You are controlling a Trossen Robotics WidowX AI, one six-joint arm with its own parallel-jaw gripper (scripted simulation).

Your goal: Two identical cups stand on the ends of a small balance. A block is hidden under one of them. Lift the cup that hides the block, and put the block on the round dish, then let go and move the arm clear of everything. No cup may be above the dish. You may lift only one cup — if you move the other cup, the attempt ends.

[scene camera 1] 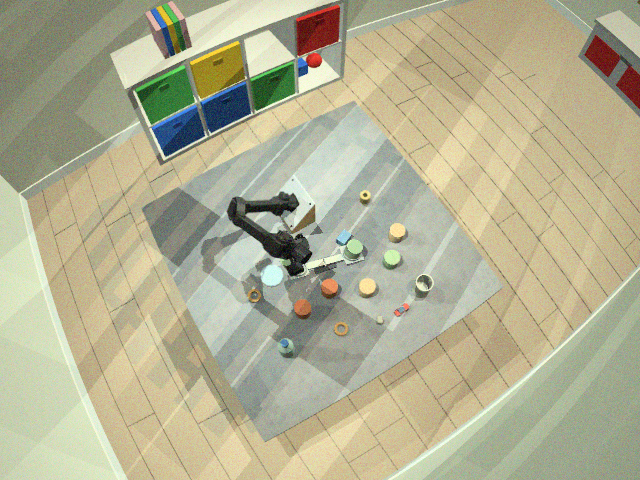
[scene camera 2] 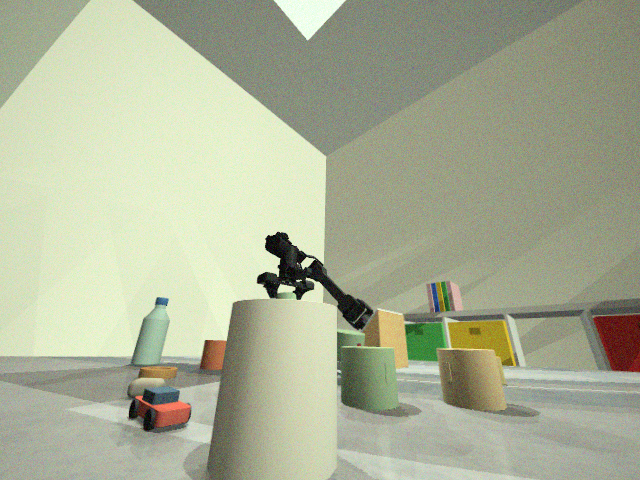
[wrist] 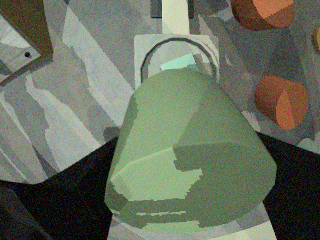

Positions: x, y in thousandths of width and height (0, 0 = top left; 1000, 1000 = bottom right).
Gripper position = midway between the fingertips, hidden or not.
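Observation:
There's a bottle (scene camera 2: 234, 724) here, and a toy car (scene camera 2: 249, 849) as well, but in the wrist view the car is out of frame. And you've got my gripper (scene camera 2: 446, 645), which the wrist view shows too, with the gripper (wrist: 570, 581) in it.

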